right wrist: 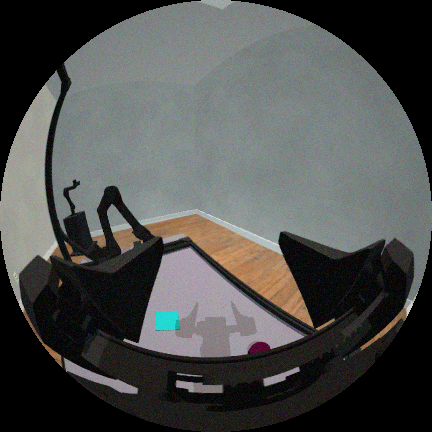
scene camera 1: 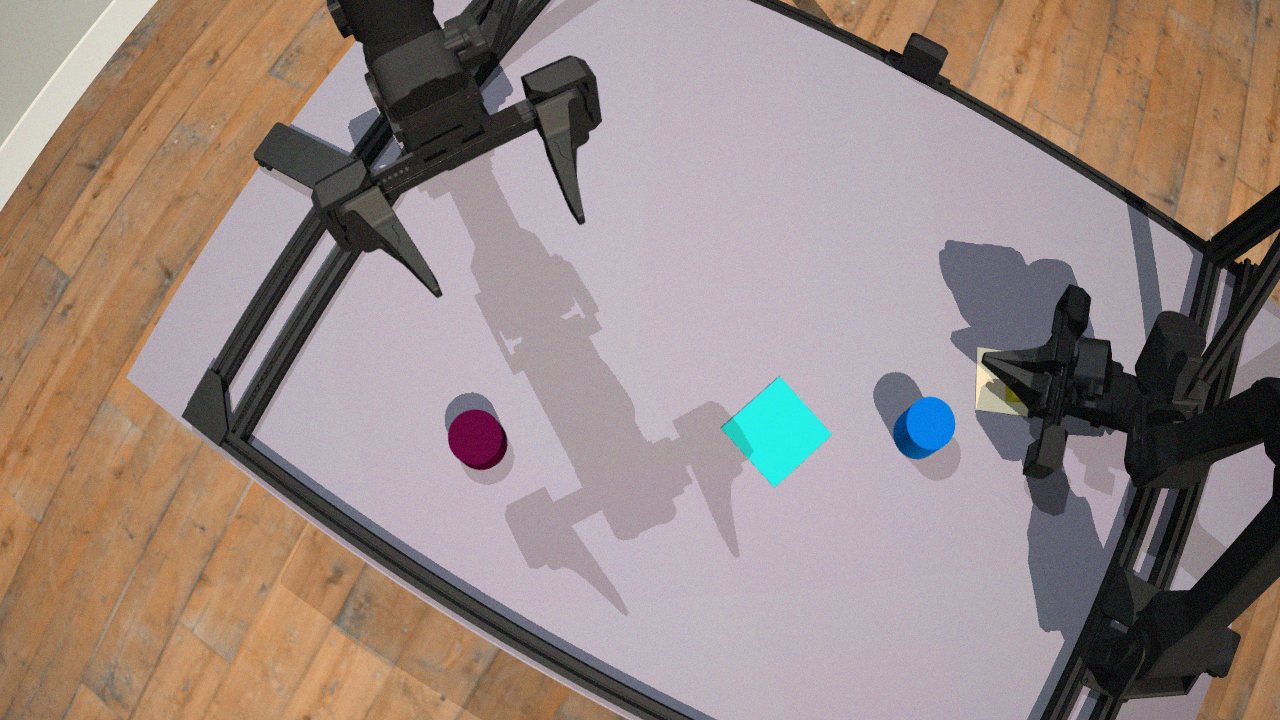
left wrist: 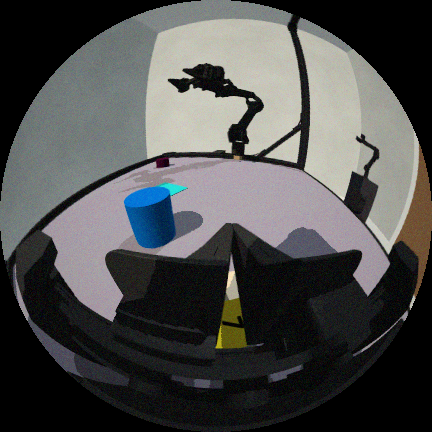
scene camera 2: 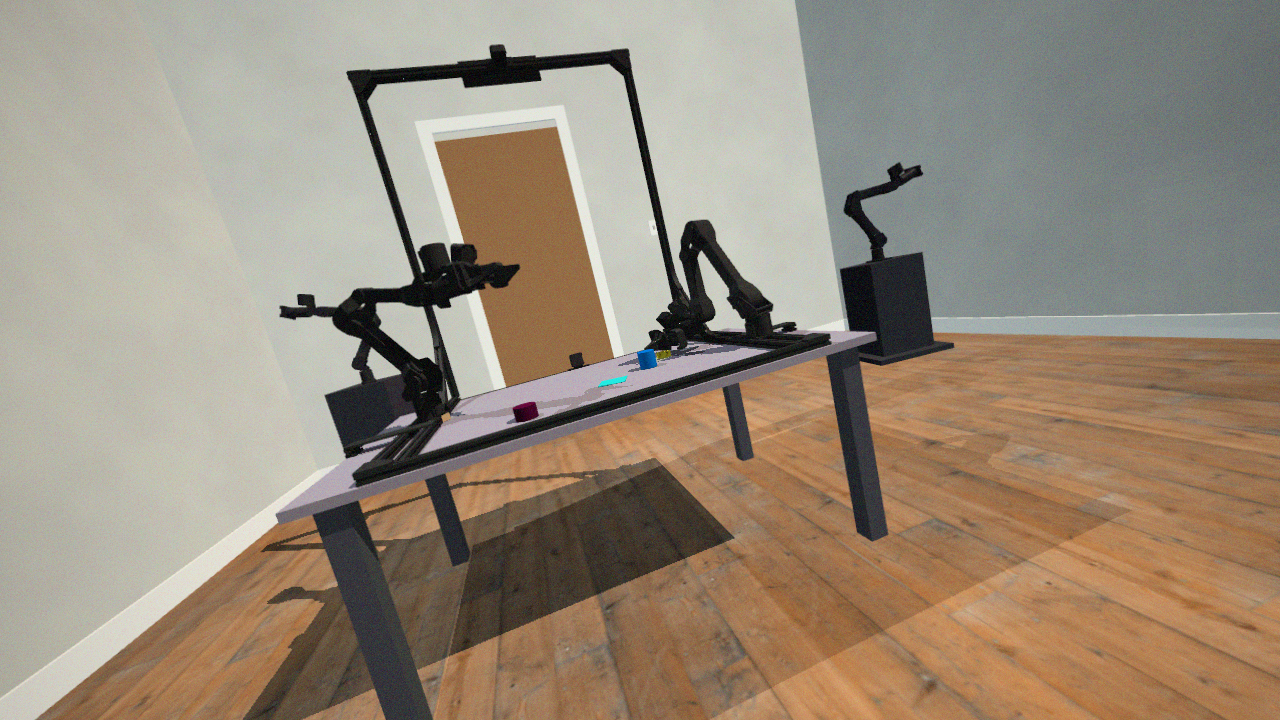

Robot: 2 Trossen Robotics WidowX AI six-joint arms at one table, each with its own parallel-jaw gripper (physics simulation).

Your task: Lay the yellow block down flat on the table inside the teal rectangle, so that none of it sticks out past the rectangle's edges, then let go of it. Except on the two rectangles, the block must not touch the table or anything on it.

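Frame: origin at the left arm's base, x ahead, y left, z up, level; metres.
Where they show: left gripper, fingertip midpoint: [scene camera 1: 982,357] [left wrist: 230,228] [scene camera 2: 645,349]; right gripper, fingertip midpoint: [right wrist: 222,240] [scene camera 1: 509,257] [left wrist: 174,74] [scene camera 2: 508,266]; left arm's base at its link origin: [scene camera 1: 1114,664] [scene camera 2: 761,336]; right arm's base at its link origin: [left wrist: 237,154] [scene camera 2: 431,417].
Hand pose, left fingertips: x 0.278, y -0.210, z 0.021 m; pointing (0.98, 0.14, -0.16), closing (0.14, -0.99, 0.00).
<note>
Each offset is from my left fingertips to the top centre of the thing. "pt": to the spot under its first point.
The yellow block @[dx -0.059, dy -0.008, dz -0.021 m] [left wrist: 231,327] [scene camera 2: 663,353] shows in the left wrist view through the narrow gap behind my left fingers, over a cream rectangle @[pt dx -0.017, dy -0.006, dz -0.039 m] [left wrist: 231,280] [scene camera 1: 986,389] at the table's end. My left gripper [left wrist: 230,228] [scene camera 2: 660,343] is shut, fingertips together, low over that spot; I cannot see the block held between the fingers. The teal rectangle @[pt dx +0.152, dy +0.147, dz -0.039 m] [scene camera 1: 776,432] [scene camera 2: 613,382] [left wrist: 173,188] [right wrist: 166,320] lies bare in the middle of the table. My right gripper [scene camera 1: 509,256] [scene camera 2: 512,270] [right wrist: 222,240] is open and empty, high above the other end of the table.
A blue cylinder @[dx +0.026, dy +0.086, dz +0.008 m] [scene camera 1: 925,427] [scene camera 2: 647,359] [left wrist: 151,217] stands between the teal rectangle and the left gripper. A maroon cylinder @[dx +0.389, dy +0.282, dz -0.010 m] [scene camera 1: 477,439] [scene camera 2: 525,412] [left wrist: 162,162] [right wrist: 259,347] stands near the right arm's end. A black frame rail [scene camera 1: 459,593] runs along the table edge.
</note>
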